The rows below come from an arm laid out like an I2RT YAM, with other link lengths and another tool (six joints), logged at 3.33 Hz.
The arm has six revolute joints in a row. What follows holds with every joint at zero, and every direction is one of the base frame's.
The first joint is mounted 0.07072 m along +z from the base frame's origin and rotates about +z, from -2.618 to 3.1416 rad.
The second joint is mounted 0.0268 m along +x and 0.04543 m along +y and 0.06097 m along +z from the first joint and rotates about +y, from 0 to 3.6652 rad.
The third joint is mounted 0.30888 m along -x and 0.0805 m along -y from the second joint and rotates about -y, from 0 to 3.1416 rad.
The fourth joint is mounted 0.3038 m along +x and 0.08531 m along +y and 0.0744 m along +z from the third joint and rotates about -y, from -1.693 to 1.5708 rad.
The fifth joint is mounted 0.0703 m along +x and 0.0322 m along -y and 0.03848 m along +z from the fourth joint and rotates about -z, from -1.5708 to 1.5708 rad.
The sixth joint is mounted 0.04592 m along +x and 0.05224 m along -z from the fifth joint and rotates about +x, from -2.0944 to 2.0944 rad.
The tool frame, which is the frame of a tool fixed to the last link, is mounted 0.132 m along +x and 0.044 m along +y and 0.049 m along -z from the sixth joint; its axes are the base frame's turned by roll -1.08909, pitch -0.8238 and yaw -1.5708 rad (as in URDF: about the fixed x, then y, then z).
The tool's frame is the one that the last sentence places.
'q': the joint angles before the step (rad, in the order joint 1, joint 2, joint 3, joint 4, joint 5, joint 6). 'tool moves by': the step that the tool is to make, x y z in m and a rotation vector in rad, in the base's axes. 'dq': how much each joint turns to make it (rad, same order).
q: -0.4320, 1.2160, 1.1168, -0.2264, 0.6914, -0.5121
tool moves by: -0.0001, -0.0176, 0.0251, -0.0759, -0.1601, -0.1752
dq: 0.0156, 0.0179, -0.0023, 0.1522, 0.1851, 0.0645
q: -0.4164, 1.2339, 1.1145, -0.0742, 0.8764, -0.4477
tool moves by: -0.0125, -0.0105, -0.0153, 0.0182, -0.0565, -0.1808
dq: 0.0020, 0.0465, 0.0000, -0.0238, 0.1695, 0.1394
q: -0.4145, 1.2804, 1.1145, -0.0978, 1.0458, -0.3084
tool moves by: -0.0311, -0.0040, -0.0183, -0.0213, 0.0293, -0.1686
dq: -0.0001, 0.0031, -0.0548, -0.0001, 0.1704, 0.0438
